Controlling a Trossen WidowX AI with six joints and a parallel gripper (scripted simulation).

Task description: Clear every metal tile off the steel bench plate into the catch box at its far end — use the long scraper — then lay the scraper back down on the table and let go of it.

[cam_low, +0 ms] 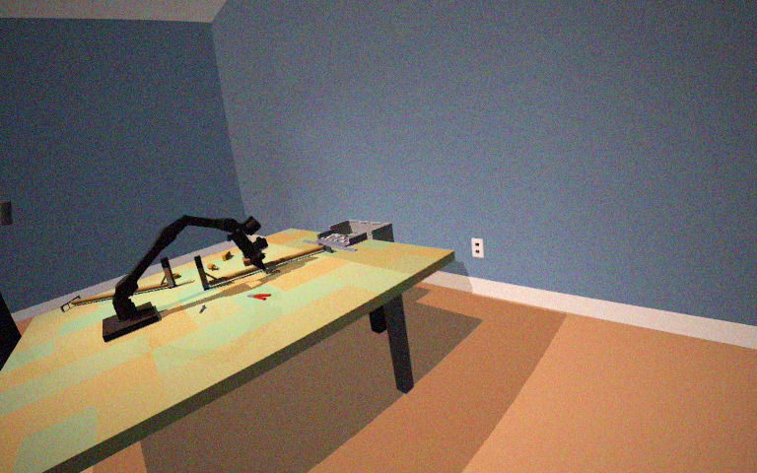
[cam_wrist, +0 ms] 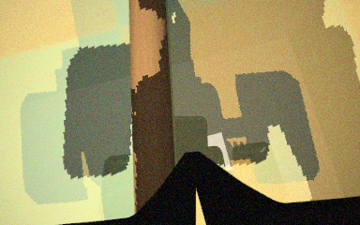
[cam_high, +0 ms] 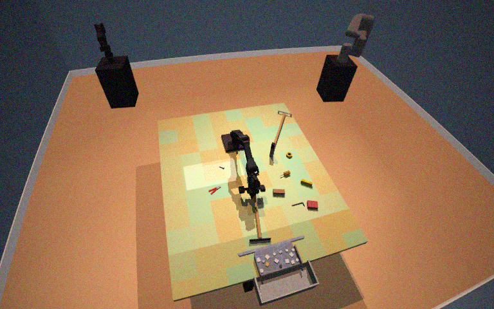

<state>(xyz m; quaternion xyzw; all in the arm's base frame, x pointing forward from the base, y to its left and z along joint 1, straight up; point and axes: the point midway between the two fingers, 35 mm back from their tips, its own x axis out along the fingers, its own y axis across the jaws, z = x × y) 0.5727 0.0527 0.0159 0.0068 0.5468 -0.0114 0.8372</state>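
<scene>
My gripper tip is now 2 cm short of the long scraper, 2 cm to the right of it and 5 cm below it. Round my gripper tip: orange screwdriver (19 cm behind, 31 cm to the left, 1 cm above); hex key (8 cm ahead, 35 cm to the left, 1 cm below); brown block (3 cm behind, 21 cm to the left, 1 cm above).
</scene>
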